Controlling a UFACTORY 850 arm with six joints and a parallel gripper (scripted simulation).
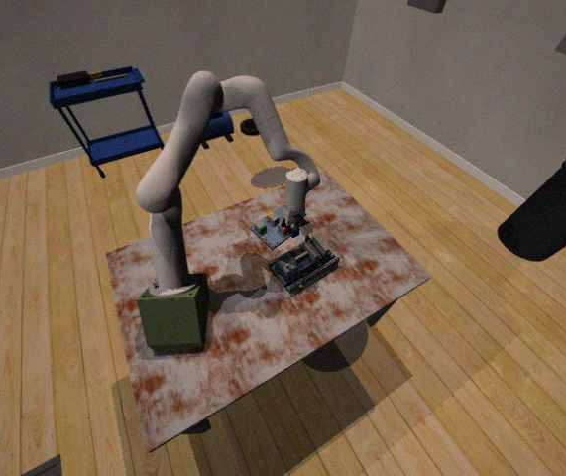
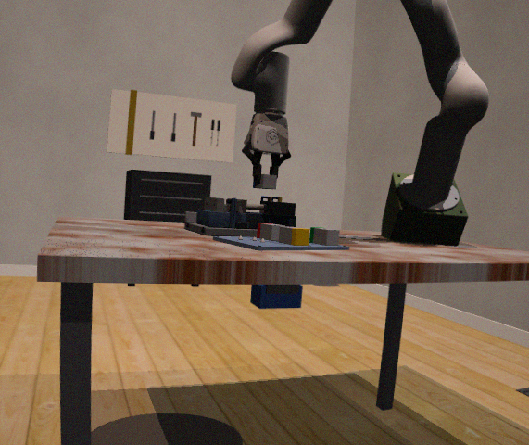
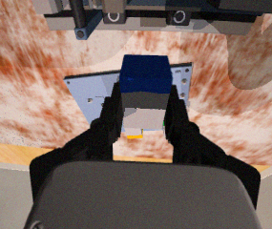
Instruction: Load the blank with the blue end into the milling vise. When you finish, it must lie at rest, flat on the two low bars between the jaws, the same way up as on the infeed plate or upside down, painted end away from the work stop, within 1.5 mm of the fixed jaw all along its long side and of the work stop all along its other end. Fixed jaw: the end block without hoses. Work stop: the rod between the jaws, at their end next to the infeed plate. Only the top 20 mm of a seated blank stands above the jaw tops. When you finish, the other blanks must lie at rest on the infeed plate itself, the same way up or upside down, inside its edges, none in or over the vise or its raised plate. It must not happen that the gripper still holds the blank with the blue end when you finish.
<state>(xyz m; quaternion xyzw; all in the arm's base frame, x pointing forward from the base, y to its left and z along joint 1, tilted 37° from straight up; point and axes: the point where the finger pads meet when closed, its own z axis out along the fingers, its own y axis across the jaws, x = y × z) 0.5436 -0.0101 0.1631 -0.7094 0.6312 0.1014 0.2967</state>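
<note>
The pale rod lies 110 mm to the right of my hand and 90 mm below it. The rest, counted from my hand: blue-ended blank 20 mm below; milling vise 20 mm ahead, 100 mm to the right, 130 mm below; red-ended blank 10 mm ahead, 120 mm to the left, 140 mm below.
</note>
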